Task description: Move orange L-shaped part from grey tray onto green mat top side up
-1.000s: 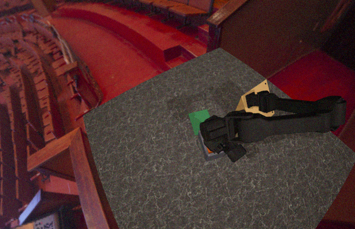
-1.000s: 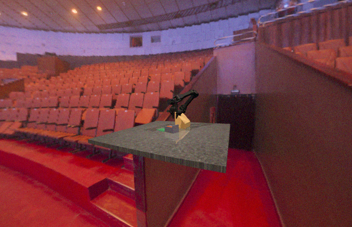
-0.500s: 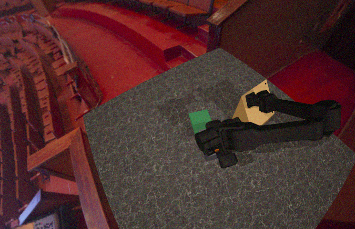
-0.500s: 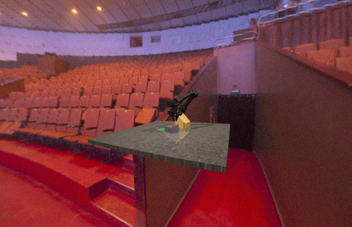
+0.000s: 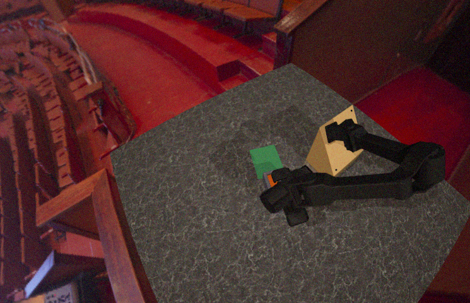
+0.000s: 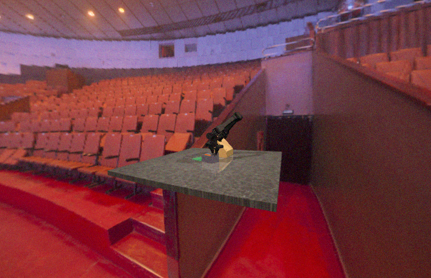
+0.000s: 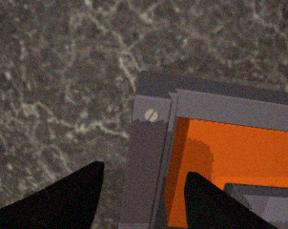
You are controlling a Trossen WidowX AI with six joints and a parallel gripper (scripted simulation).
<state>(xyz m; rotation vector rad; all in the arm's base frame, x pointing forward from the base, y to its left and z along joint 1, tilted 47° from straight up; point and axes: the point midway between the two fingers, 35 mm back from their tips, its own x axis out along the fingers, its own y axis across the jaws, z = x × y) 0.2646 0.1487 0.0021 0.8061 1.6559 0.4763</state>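
The orange L-shaped part is 50 mm to the right of my gripper tip, 20 mm below it and 20 mm behind it. Also, from my gripper tip: green mat: 210 mm to the right, 90 mm below, 60 mm behind.
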